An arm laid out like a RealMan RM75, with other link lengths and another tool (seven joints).
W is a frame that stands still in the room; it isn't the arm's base.
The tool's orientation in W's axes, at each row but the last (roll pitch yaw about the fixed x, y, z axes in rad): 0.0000 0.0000 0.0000; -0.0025 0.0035 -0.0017; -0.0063 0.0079 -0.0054; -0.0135 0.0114 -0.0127; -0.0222 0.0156 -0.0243; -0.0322 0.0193 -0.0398; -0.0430 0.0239 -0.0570; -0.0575 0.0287 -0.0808; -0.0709 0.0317 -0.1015; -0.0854 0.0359 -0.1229; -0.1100 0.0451 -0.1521; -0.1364 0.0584 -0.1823; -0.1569 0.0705 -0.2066
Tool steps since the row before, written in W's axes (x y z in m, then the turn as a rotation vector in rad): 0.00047 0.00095 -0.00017 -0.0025 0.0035 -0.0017; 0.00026 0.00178 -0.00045 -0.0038 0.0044 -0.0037; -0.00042 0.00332 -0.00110 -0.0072 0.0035 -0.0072; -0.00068 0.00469 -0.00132 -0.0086 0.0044 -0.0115; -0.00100 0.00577 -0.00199 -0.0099 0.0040 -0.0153; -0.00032 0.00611 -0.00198 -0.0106 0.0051 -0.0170; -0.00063 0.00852 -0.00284 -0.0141 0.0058 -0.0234; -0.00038 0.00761 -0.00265 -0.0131 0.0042 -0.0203; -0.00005 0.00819 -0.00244 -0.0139 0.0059 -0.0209; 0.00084 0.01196 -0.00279 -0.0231 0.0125 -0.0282; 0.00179 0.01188 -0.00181 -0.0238 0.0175 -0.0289; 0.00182 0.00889 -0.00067 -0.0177 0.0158 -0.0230; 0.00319 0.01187 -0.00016 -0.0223 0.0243 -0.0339
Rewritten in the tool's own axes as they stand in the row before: 0.00047 0.00095 -0.00017 -0.0025 0.0035 -0.0017; 0.00026 0.00178 -0.00044 -0.0038 0.0044 -0.0037; -0.00043 0.00332 -0.00108 -0.0072 0.0035 -0.0072; -0.00072 0.00470 -0.00127 -0.0085 0.0044 -0.0115; -0.00111 0.00579 -0.00188 -0.0098 0.0041 -0.0154; -0.00052 0.00615 -0.00179 -0.0105 0.0052 -0.0170; -0.00105 0.00859 -0.00250 -0.0138 0.0060 -0.0235; -0.00092 0.00770 -0.00224 -0.0128 0.0043 -0.0205; -0.00080 0.00830 -0.00188 -0.0138 0.0060 -0.0210; -0.00053 0.01217 -0.00178 -0.0234 0.0120 -0.0281; 0.00005 0.01214 -0.00048 -0.0248 0.0169 -0.0284; 0.00022 0.00908 0.00058 -0.0189 0.0155 -0.0222; 0.00070 0.01214 0.00181 -0.0244 0.0246 -0.0323
